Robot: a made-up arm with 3 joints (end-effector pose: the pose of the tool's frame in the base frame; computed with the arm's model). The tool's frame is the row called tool.
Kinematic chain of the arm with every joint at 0, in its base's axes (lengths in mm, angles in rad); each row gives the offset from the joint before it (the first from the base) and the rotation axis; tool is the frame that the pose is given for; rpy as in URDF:
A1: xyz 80 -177 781 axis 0.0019 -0.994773 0.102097
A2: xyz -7 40 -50 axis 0.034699 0.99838 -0.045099
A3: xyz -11 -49 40 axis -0.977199 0.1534 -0.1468
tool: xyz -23 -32 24 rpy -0.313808 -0.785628 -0.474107
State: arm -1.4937 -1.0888 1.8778
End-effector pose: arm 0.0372 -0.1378 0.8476 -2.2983 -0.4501 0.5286
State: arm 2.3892 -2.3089 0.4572
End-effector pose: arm 0.1948 -0.1903 0.8424 -1.0675 0.7118 0.3396
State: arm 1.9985 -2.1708 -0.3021
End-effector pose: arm 0.1875 -0.2172 0.7977 -0.7599 1.3808 -0.2185
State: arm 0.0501 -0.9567 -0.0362
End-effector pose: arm 0.0062 -0.2204 0.7397 -0.1347 -1.6657 -0.7373
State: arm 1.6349 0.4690 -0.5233
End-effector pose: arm 0.0843 -0.2287 0.7679 0.4950 -1.7028 -0.4442
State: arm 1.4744 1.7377 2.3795
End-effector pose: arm 0.1184 -0.1372 0.8118 -2.6820 -0.6680 0.7209
